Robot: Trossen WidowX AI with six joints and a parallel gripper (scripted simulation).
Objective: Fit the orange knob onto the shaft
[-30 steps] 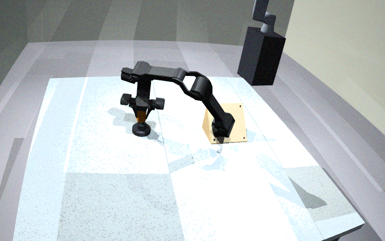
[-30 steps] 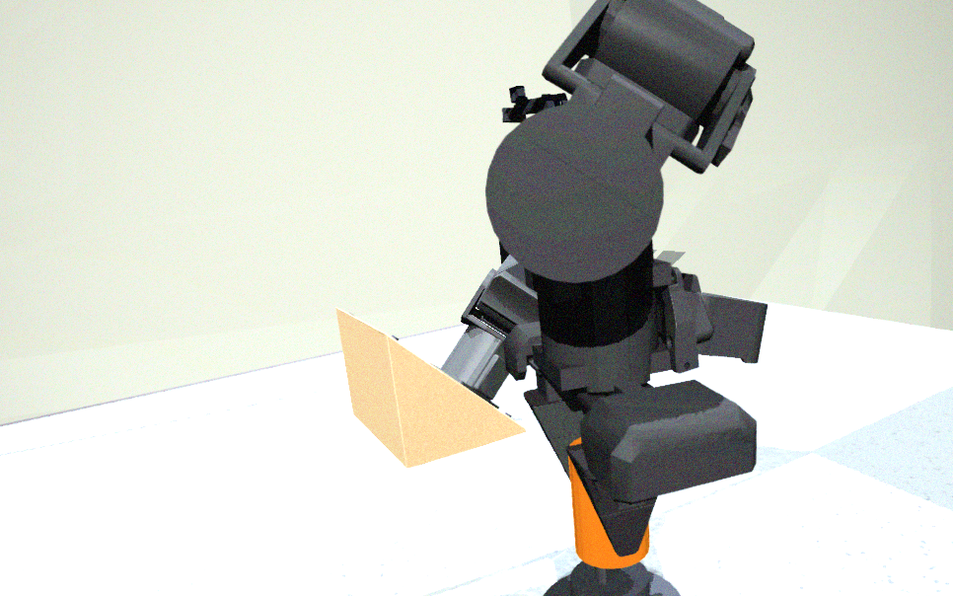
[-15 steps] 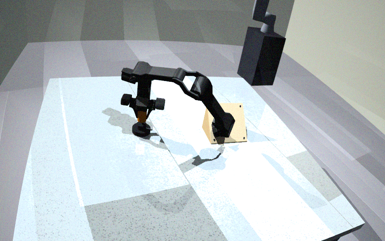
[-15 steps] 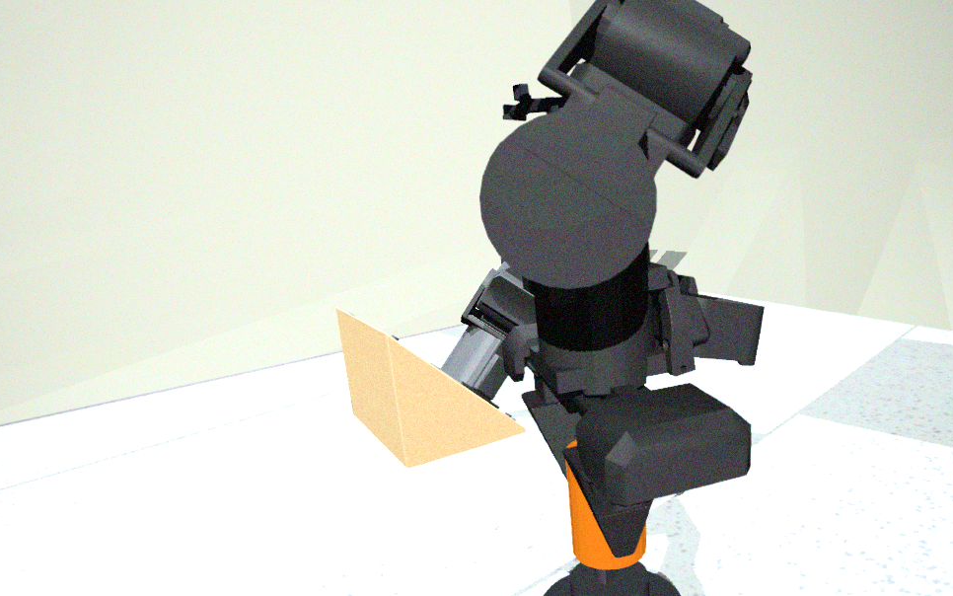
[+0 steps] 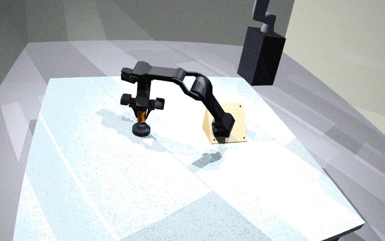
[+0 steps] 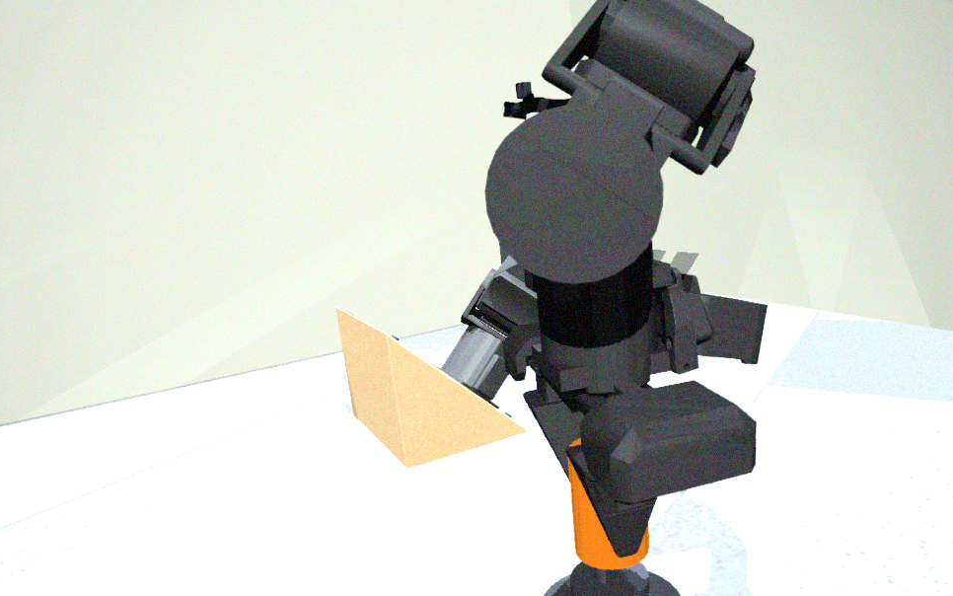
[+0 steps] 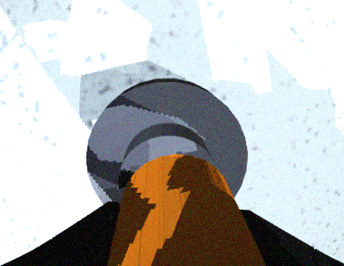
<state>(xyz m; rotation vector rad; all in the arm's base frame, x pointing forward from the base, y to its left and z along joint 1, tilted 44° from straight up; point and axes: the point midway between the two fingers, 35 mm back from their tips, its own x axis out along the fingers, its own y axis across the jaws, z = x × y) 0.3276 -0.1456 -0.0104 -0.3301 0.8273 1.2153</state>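
My gripper tip is 2 cm below the orange knob. Round my gripper tip: round dark pedestal: 4 cm below.
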